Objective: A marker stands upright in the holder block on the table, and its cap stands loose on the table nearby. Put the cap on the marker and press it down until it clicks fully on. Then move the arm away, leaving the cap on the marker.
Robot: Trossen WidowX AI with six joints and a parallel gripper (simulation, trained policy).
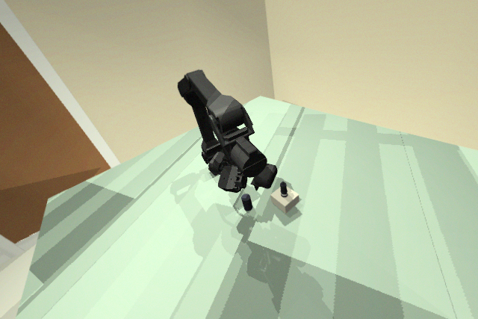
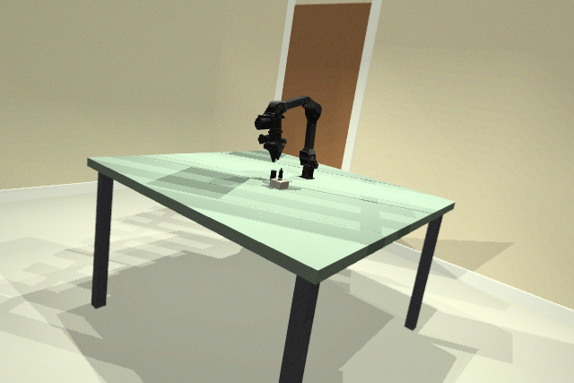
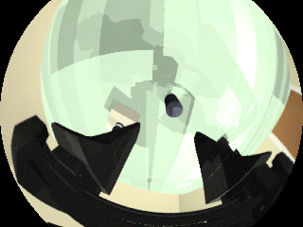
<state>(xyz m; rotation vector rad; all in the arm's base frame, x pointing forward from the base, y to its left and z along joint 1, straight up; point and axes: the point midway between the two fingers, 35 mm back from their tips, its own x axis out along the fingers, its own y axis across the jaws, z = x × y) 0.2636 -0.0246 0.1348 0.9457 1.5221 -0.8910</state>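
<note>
The dark cap lies 10 mm behind my gripper tip, 10 mm to the right of it and 80 mm below it. From my gripper tip the other things lie so: holder block 60 mm ahead, 90 mm to the left, 80 mm below.
</note>
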